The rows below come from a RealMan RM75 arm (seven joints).
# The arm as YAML. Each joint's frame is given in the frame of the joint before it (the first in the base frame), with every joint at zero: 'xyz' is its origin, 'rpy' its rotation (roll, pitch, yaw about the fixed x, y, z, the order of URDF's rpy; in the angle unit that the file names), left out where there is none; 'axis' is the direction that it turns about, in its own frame. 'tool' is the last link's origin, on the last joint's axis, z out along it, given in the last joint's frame.
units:
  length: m
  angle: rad
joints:
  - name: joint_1
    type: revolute
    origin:
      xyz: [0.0, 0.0, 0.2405]
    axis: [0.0, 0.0, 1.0]
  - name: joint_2
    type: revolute
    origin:
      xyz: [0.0, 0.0, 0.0]
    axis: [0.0, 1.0, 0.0]
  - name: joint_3
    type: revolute
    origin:
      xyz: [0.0, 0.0, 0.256]
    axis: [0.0, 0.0, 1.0]
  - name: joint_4
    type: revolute
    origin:
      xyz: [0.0, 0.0, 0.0]
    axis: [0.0, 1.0, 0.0]
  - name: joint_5
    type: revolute
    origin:
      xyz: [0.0, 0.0, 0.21]
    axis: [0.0, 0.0, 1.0]
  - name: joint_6
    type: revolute
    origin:
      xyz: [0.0, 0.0, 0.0]
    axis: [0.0, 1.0, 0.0]
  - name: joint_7
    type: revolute
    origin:
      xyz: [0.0, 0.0, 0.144]
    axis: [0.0, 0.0, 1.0]
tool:
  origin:
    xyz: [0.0, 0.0, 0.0]
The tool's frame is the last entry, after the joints.
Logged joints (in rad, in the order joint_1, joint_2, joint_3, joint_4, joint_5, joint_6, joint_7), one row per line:
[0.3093, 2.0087, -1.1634, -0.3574, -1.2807, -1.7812, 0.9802]
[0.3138, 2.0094, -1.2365, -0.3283, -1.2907, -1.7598, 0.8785]
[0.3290, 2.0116, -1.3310, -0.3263, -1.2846, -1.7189, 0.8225]
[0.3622, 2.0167, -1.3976, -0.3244, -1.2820, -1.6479, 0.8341]
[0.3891, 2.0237, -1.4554, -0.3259, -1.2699, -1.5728, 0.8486]
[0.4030, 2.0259, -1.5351, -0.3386, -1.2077, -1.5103, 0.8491]
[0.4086, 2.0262, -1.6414, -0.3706, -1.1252, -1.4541, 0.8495]
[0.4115, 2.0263, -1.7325, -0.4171, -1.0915, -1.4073, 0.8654]
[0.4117, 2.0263, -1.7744, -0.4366, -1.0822, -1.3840, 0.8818]
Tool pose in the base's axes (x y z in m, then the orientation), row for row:
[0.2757, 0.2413, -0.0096, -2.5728, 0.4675, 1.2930]
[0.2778, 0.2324, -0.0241, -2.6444, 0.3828, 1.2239]
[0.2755, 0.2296, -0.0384, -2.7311, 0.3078, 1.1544]
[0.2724, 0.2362, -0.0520, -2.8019, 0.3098, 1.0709]
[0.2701, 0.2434, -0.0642, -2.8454, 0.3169, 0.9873]
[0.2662, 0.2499, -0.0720, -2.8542, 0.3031, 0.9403]
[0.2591, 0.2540, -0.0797, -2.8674, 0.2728, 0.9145]
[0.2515, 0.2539, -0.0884, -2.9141, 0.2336, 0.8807]
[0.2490, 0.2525, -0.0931, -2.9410, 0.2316, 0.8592]
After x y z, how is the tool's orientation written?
As a rotation vector, in radians.
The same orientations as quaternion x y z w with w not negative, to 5 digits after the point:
[-0.87641, 0.15925, 0.44045, 0.11199]
[-0.89517, 0.12958, 0.41431, 0.10116]
[-0.91322, 0.10292, 0.38601, 0.08022]
[-0.92731, 0.10253, 0.35442, 0.06299]
[-0.93805, 0.10447, 0.32549, 0.05654]
[-0.94326, 0.10017, 0.31075, 0.06059]
[-0.94714, 0.09011, 0.30207, 0.05974]
[-0.95350, 0.07643, 0.28817, 0.04417]
[-0.95658, 0.07533, 0.27946, 0.03445]

